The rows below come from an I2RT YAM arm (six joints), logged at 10 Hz.
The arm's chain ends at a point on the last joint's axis. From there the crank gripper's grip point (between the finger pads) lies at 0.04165 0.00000 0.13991 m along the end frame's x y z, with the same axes.
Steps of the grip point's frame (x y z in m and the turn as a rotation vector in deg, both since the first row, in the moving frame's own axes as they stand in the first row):
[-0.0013 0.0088 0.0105 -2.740 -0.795 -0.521]
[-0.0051 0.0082 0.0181 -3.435 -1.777 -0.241]
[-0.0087 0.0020 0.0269 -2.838 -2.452 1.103]
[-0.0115 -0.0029 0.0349 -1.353 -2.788 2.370]
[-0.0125 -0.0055 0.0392 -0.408 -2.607 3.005]
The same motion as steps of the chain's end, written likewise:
[0.0006 0.0025 0.0101 -2.740 -0.795 -0.521]
[-0.0008 -0.0001 0.0171 -3.435 -1.777 -0.241]
[-0.0026 -0.0057 0.0254 -2.838 -2.452 1.103]
[-0.0045 -0.0078 0.0331 -1.353 -2.788 2.370]
[-0.0060 -0.0085 0.0375 -0.408 -2.607 3.005]

